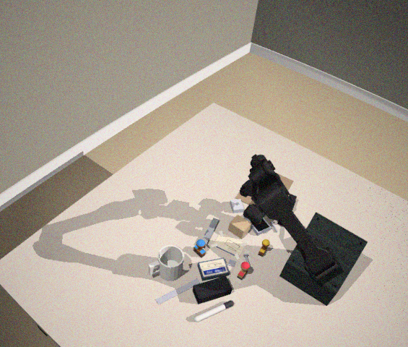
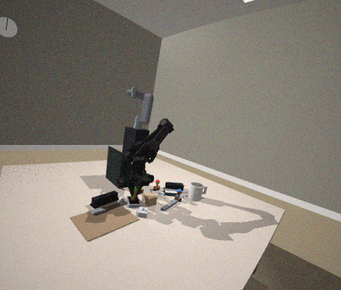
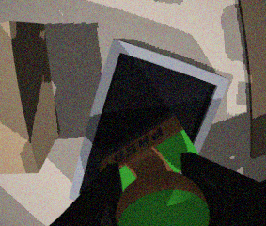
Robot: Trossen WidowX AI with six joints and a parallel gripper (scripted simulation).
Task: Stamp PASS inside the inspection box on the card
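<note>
Right now my gripper tip is right at the green stamp. Round my gripper tip: cardboard box: 6 cm to the left, 4 cm ahead, 2 cm below; yellow stamp: 10 cm to the left, 7 cm behind, 2 cm below; ink pad: 4 cm below.
</note>
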